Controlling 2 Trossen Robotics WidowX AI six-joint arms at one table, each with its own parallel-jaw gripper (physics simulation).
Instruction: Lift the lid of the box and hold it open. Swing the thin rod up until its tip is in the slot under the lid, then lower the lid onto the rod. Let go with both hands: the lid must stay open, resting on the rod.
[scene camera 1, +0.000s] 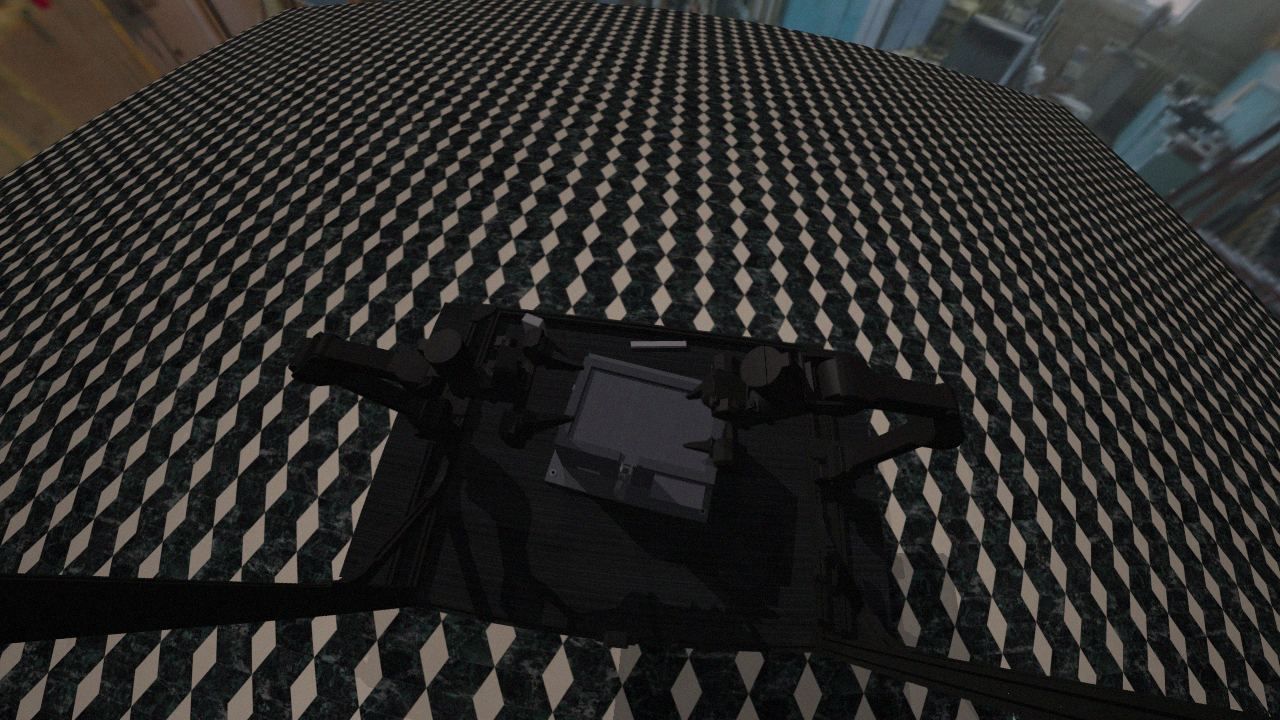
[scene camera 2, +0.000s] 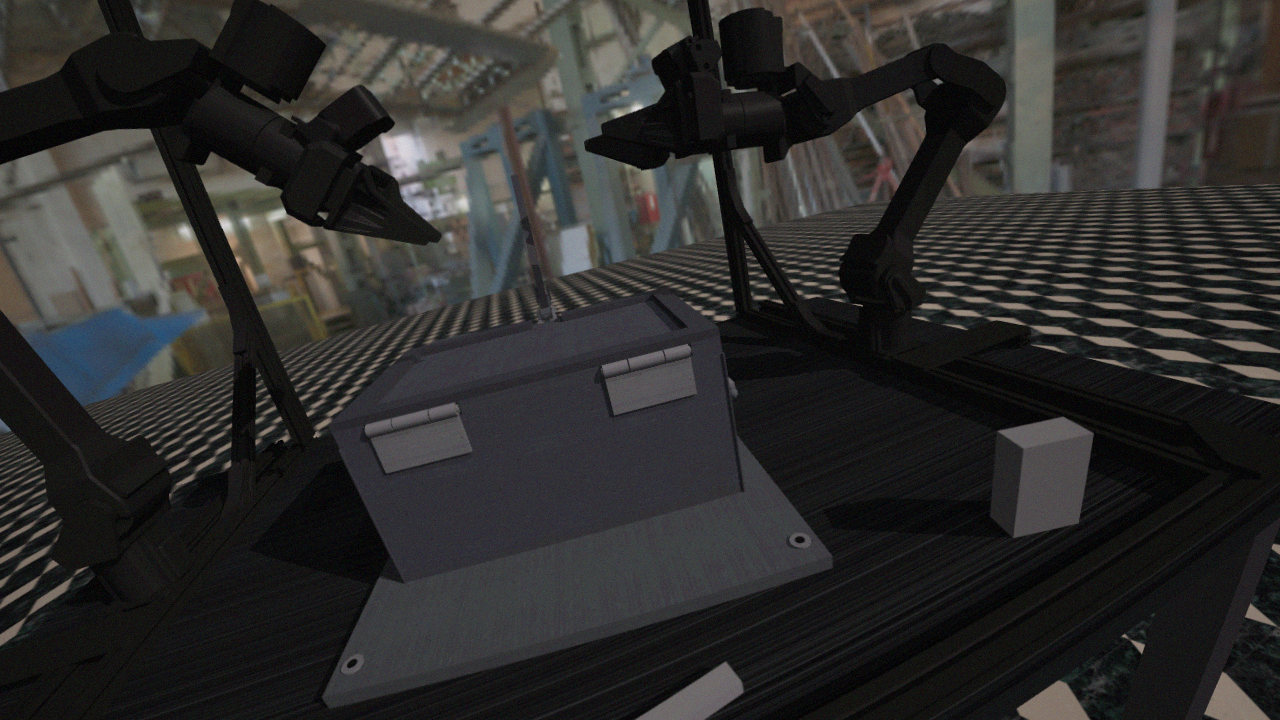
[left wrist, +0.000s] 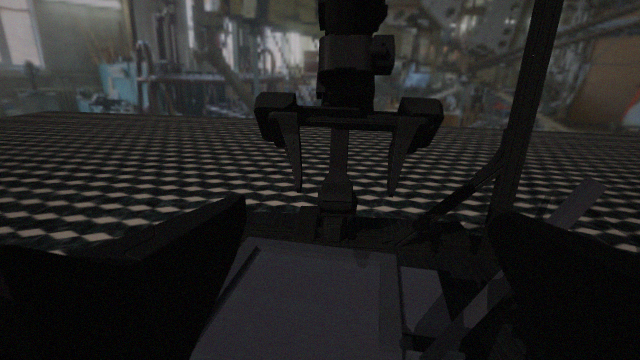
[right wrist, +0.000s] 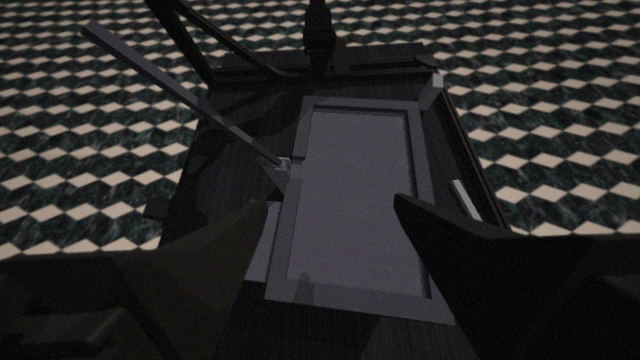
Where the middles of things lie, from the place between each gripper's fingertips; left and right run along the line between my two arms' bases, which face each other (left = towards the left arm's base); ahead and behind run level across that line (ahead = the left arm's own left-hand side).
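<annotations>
The thin rod (scene camera 2: 545, 310) is 90 mm to the left of my right hand and 100 mm behind it, and it sits 30 mm below that hand. From the same right hand I find the lid (scene camera 2: 504, 363) 20 mm ahead, 60 mm to the left and 130 mm below.
With my left hand I am 8 cm to the left of the thin rod, 10 cm past it and 9 cm above it. The lid, counted from my left hand, is 2 cm ahead, 11 cm to the right and 19 cm below.
</annotations>
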